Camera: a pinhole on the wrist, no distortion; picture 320 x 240 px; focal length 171.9 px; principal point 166.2 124.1 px. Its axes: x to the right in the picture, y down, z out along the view. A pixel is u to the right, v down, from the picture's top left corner.
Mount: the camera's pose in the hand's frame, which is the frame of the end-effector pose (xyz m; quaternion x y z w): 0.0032 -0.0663 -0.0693 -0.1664 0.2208 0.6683 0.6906
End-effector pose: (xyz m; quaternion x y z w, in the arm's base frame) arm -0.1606 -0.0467 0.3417 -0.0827 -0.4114 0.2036 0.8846
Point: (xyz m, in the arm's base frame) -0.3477 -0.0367 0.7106
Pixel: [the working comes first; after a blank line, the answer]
In the camera's frame: -0.2241 -0.1182 0.4014

70.2 73.5
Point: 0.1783 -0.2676 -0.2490
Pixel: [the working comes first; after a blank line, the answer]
In the camera's frame: 0.2562 0.2712 -0.5305

behind the camera
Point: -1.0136 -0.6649 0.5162
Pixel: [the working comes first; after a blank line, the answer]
In the camera's frame: -0.7045 0.6780 0.5066

outside the picture
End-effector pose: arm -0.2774 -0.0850 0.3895 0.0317 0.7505 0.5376 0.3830
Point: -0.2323 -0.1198 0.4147
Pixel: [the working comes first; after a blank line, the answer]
In the camera's frame: 0.0122 0.0716 0.0803

outside the picture
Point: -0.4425 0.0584 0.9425
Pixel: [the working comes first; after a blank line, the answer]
In the camera's frame: 0.5428 0.1535 0.3378

outside the picture
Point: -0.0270 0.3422 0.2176
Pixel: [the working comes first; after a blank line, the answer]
In the camera's frame: -0.2941 -0.0709 0.5050

66.1 100.0
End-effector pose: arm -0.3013 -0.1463 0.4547 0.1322 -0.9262 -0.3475 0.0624
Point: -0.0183 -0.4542 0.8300
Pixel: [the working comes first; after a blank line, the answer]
In the camera's frame: 0.2723 0.1473 -0.3899

behind the camera
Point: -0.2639 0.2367 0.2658
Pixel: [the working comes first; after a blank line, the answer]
In the camera's frame: -0.0560 0.1932 0.4739

145.9 194.2
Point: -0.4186 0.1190 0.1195
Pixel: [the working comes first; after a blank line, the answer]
In the camera's frame: -0.2181 0.0119 0.4673

85.9 128.5
